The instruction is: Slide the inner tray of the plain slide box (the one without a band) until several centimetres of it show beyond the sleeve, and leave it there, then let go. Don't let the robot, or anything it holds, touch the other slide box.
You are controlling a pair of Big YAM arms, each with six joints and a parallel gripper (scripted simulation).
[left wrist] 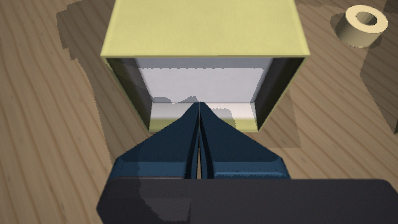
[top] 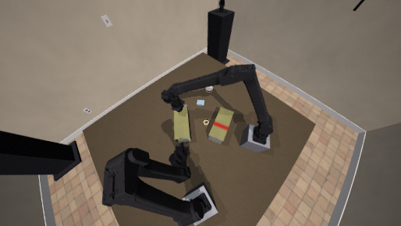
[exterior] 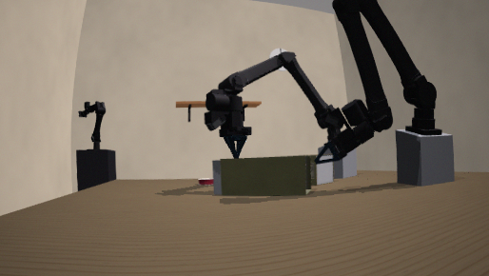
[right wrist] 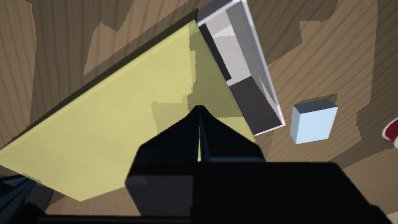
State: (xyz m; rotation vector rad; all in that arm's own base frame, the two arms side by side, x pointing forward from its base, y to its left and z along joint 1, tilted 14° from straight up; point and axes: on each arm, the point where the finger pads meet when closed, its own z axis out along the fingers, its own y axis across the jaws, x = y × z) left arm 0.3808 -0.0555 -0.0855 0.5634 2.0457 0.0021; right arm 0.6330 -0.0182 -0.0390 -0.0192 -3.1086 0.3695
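My right hand is 80 mm above the slide box, 70 mm past it and 50 mm to the right of it. Round my right hand: tan ring 200 mm behind, 110 mm to the right, 110 mm below; light blue cube 220 mm to the right, 110 mm below, 10 mm behind; red spool 410 mm to the right, 110 mm below, 60 mm ahead.
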